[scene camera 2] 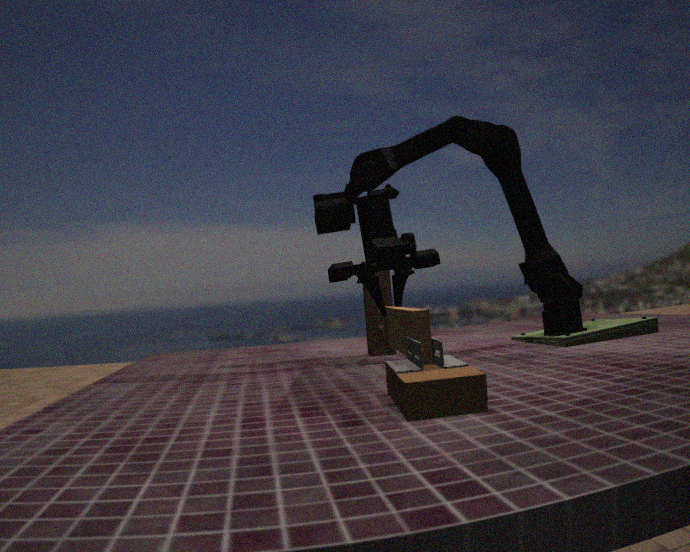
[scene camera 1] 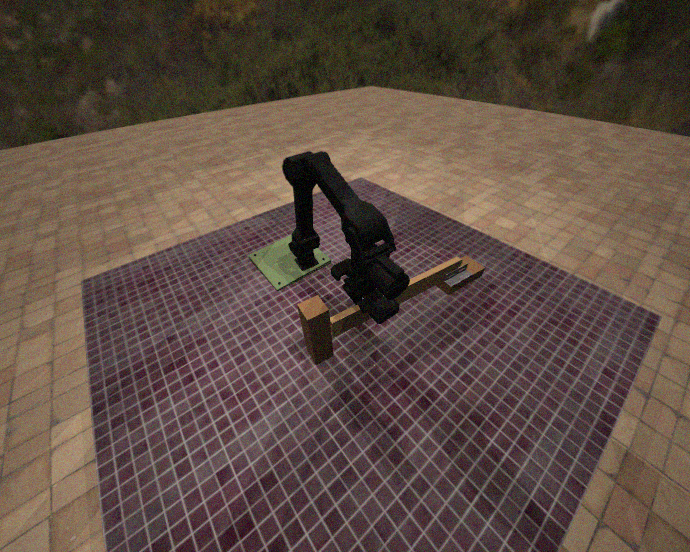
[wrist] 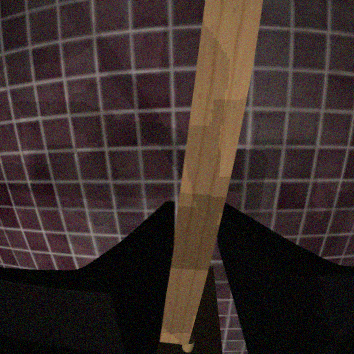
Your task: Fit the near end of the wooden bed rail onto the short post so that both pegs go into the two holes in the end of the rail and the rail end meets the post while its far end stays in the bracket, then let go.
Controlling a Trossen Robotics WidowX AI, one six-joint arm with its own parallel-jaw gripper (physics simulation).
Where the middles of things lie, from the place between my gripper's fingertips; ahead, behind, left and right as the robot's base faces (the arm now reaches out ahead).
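Wooden bed rail (scene camera 2: 400,322): 10 mm below my hand, 130 mm to the left of it. Metal bracket (scene camera 2: 412,364): 30 mm below my hand, 340 mm to the left of it, 10 mm ahead of it. Going by their middles, wooden bed rail nearest to my hand of the things named here.
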